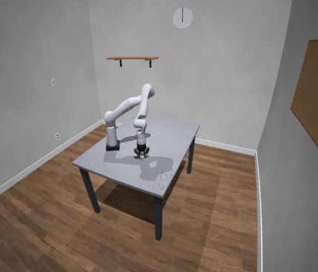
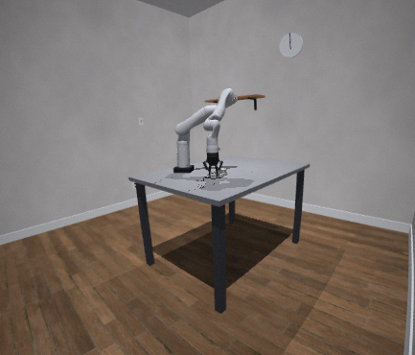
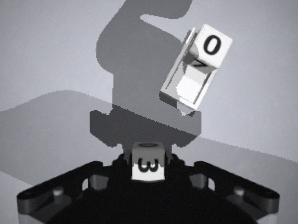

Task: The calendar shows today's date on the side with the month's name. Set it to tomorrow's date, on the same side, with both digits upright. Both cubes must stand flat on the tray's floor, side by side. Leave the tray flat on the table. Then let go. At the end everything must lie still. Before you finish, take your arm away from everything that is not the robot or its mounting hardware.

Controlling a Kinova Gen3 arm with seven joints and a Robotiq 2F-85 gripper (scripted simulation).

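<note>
My gripper is now 1 cm above the white digit cube. From my hand the other things lie so: calendar tray (11 cm to the left, 2 cm below).
</note>
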